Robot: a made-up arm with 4 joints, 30 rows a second.
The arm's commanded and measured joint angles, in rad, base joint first. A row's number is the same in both.
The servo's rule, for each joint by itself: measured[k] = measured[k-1] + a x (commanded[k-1-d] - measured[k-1]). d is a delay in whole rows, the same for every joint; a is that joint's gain. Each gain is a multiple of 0.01, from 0.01 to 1. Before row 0 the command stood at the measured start. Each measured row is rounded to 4 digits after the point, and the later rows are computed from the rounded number. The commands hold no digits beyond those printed.
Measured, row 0: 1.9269, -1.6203, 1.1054, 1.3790
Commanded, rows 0 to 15: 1.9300, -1.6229, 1.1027, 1.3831; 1.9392, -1.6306, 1.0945, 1.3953; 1.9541, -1.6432, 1.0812, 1.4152; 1.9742, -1.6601, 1.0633, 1.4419; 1.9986, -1.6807, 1.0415, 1.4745; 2.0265, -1.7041, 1.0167, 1.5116; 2.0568, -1.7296, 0.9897, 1.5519; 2.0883, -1.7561, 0.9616, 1.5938; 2.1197, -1.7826, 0.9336, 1.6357; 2.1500, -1.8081, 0.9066, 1.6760; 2.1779, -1.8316, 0.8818, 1.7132; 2.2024, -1.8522, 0.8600, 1.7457; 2.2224, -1.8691, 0.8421, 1.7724; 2.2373, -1.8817, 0.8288, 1.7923; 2.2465, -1.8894, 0.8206, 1.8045; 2.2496, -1.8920, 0.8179, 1.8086
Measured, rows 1 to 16: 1.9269, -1.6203, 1.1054, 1.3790; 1.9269, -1.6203, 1.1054, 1.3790; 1.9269, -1.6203, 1.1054, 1.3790; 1.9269, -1.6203, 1.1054, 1.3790; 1.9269, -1.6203, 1.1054, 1.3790; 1.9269, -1.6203, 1.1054, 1.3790; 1.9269, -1.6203, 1.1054, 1.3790; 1.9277, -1.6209, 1.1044, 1.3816; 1.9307, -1.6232, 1.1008, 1.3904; 1.9368, -1.6280, 1.0937, 1.4063; 1.9465, -1.6357, 1.0828, 1.4291; 1.9600, -1.6465, 1.0679, 1.4582; 1.9773, -1.6603, 1.0495, 1.4924; 1.9980, -1.6769, 1.0280, 1.5305; 2.0215, -1.6959, 1.0041, 1.5710; 2.0470, -1.7167, 0.9787, 1.6124
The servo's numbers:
d 7
a 0.26 0.24 0.36 0.64

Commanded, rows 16 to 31: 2.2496, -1.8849, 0.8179, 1.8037; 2.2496, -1.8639, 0.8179, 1.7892; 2.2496, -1.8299, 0.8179, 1.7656; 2.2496, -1.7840, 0.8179, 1.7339; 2.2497, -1.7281, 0.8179, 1.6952; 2.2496, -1.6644, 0.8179, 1.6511; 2.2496, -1.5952, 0.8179, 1.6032; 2.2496, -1.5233, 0.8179, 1.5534; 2.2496, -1.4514, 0.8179, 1.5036; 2.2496, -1.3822, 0.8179, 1.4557; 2.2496, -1.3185, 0.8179, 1.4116; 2.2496, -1.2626, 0.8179, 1.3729; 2.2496, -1.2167, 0.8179, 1.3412; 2.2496, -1.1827, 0.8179, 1.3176; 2.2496, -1.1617, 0.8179, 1.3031; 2.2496, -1.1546, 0.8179, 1.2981
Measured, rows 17 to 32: 2.0738, -1.7386, 0.9527, 1.6531; 2.1009, -1.7609, 0.9272, 1.6916; 2.1273, -1.7828, 0.9030, 1.7262; 2.1520, -1.8035, 0.8811, 1.7558; 2.1742, -1.8223, 0.8623, 1.7792; 2.1930, -1.8384, 0.8473, 1.7954; 2.2077, -1.8513, 0.8367, 1.8038; 2.2186, -1.8594, 0.8299, 1.8037; 2.2267, -1.8605, 0.8256, 1.7944; 2.2327, -1.8532, 0.8228, 1.7760; 2.2371, -1.8366, 0.8210, 1.7491; 2.2404, -1.8106, 0.8199, 1.7146; 2.2428, -1.7755, 0.8192, 1.6740; 2.2446, -1.7322, 0.8187, 1.6287; 2.2459, -1.6821, 0.8184, 1.5805; 2.2469, -1.6267, 0.8182, 1.5313
